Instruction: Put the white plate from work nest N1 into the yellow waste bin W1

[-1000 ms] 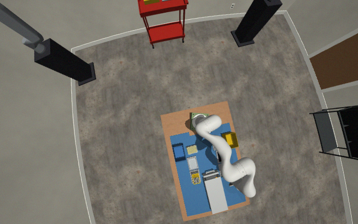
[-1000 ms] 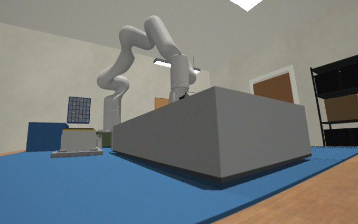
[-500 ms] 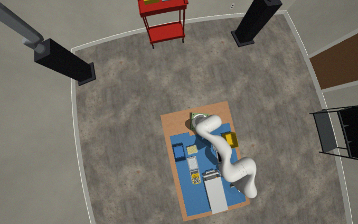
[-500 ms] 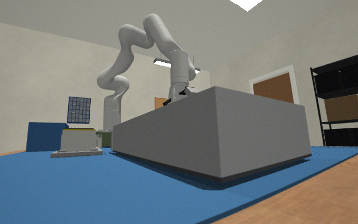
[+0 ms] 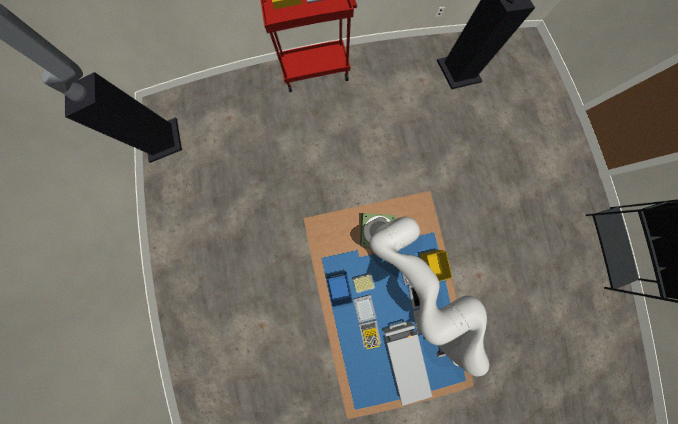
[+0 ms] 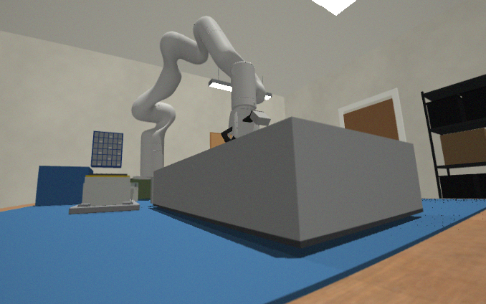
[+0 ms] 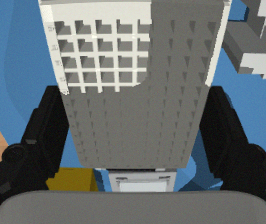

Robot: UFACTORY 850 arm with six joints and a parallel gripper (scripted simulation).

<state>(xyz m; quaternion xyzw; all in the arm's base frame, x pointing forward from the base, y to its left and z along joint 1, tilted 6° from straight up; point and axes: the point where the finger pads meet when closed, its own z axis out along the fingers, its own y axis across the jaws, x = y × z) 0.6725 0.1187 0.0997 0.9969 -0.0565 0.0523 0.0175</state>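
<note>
The yellow waste bin W1 lies 34 cm behind my hand, 18 cm to the left of it and 10 cm below it. Also, from my hand: blue bin 47 cm to the right, 41 cm behind, 10 cm below; then black plate 18 cm behind, 12 cm below, 2 cm to the left; then white plate 1 cm below.
</note>
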